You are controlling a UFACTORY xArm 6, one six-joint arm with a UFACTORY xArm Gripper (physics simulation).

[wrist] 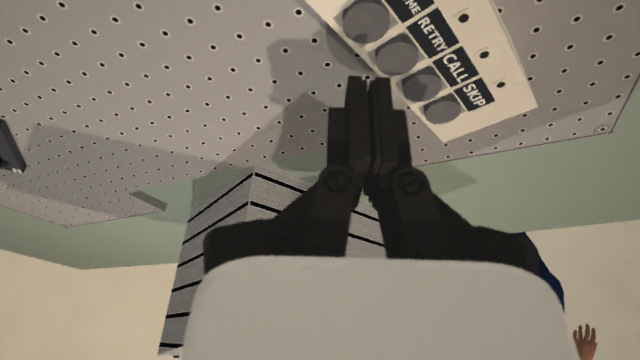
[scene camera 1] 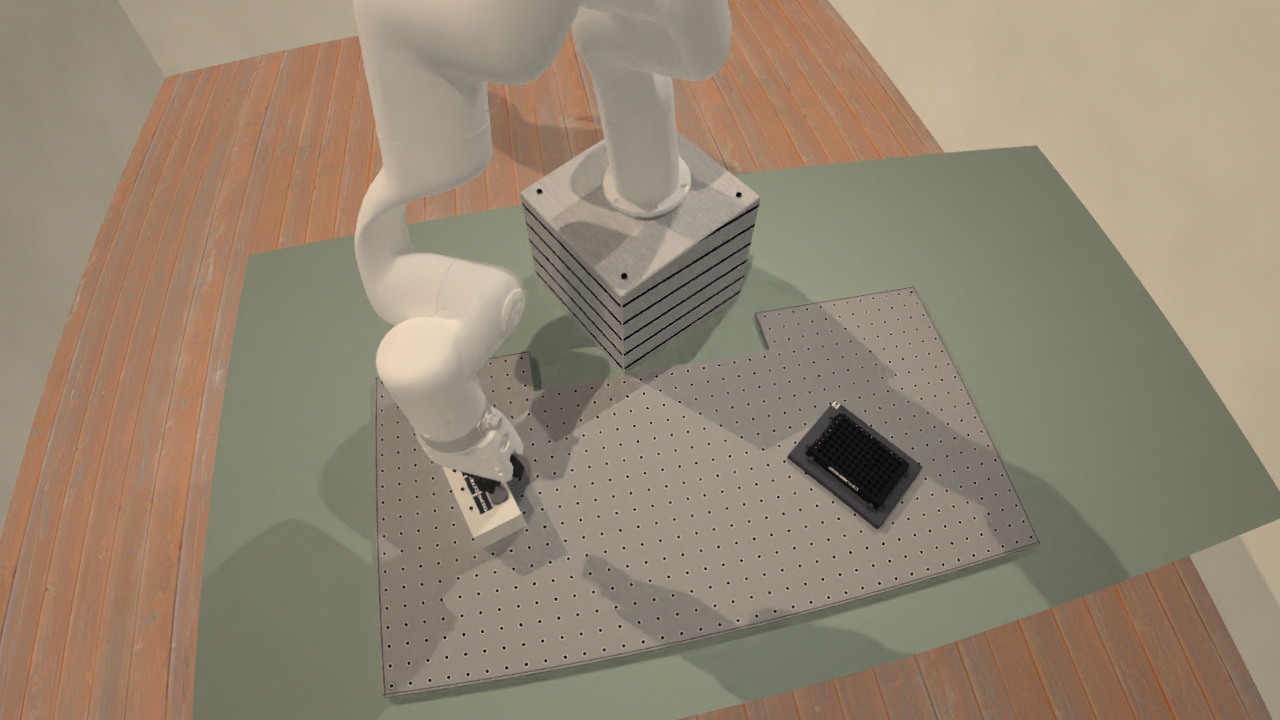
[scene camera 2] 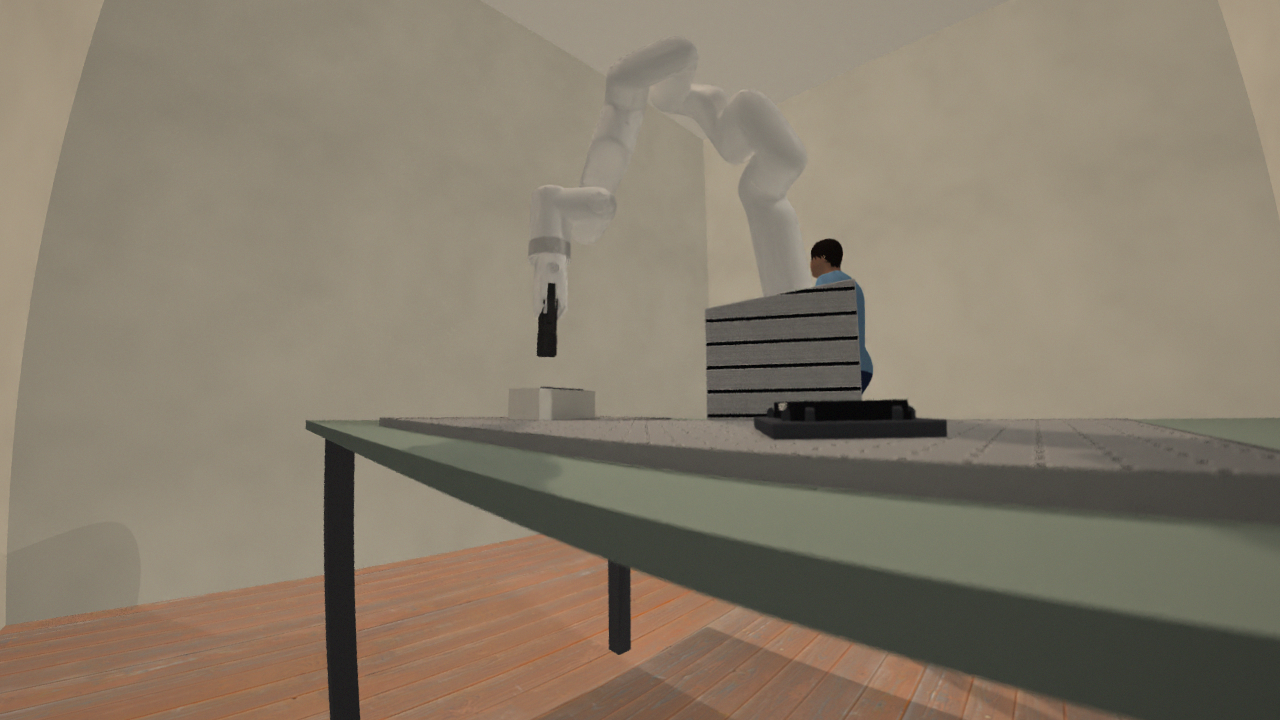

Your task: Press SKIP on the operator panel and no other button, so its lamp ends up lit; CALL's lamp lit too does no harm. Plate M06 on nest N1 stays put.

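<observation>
The cream operator panel lies on the perforated board. In the wrist view its round grey SKIP button is at the end of the row, beside the CALL button. The SKIP lamp and CALL lamp look dark. My gripper is shut and empty, above the panel with a gap; in the wrist view its tips appear beside the button row. Black plate M06 sits on dark nest N1, far from the gripper.
The RETRY button and partly cut-off RESUME button continue the row. The striped robot pedestal stands behind the perforated board. A person shows behind the pedestal; a hand shows in the wrist view.
</observation>
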